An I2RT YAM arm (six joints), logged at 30 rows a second.
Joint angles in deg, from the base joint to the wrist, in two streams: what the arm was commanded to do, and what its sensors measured. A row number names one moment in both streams.
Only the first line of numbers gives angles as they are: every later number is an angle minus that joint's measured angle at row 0.
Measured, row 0: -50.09 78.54 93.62 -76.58 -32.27 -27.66
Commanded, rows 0 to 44: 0.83 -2.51 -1.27 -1.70 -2.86 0.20; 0.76 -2.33 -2.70 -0.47 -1.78 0.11; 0.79 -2.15 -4.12 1.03 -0.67 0.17; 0.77 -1.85 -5.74 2.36 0.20 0.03; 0.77 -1.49 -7.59 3.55 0.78 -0.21; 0.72 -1.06 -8.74 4.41 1.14 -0.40; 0.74 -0.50 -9.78 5.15 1.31 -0.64; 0.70 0.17 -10.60 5.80 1.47 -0.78; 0.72 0.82 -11.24 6.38 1.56 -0.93; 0.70 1.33 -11.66 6.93 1.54 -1.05; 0.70 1.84 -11.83 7.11 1.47 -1.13; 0.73 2.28 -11.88 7.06 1.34 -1.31; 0.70 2.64 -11.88 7.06 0.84 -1.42; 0.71 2.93 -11.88 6.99 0.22 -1.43; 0.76 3.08 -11.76 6.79 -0.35 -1.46; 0.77 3.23 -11.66 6.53 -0.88 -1.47; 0.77 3.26 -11.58 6.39 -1.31 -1.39; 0.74 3.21 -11.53 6.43 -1.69 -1.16; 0.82 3.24 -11.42 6.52 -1.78 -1.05; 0.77 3.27 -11.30 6.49 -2.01 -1.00; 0.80 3.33 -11.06 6.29 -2.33 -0.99; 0.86 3.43 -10.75 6.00 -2.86 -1.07; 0.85 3.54 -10.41 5.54 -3.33 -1.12; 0.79 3.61 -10.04 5.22 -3.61 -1.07; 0.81 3.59 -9.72 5.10 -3.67 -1.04; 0.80 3.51 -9.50 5.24 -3.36 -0.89; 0.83 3.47 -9.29 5.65 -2.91 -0.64; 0.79 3.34 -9.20 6.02 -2.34 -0.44; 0.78 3.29 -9.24 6.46 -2.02 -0.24; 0.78 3.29 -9.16 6.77 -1.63 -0.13; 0.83 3.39 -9.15 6.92 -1.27 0.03; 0.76 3.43 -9.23 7.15 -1.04 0.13; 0.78 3.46 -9.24 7.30 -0.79 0.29; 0.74 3.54 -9.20 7.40 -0.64 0.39; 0.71 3.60 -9.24 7.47 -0.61 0.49; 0.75 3.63 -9.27 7.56 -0.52 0.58; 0.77 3.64 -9.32 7.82 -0.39 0.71; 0.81 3.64 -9.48 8.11 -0.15 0.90; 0.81 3.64 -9.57 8.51 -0.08 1.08; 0.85 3.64 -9.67 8.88 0.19 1.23; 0.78 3.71 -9.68 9.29 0.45 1.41; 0.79 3.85 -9.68 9.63 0.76 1.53; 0.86 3.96 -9.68 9.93 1.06 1.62; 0.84 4.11 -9.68 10.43 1.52 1.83; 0.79 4.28 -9.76 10.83 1.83 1.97
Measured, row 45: 0.64 4.77 -11.62 8.75 2.01 0.92
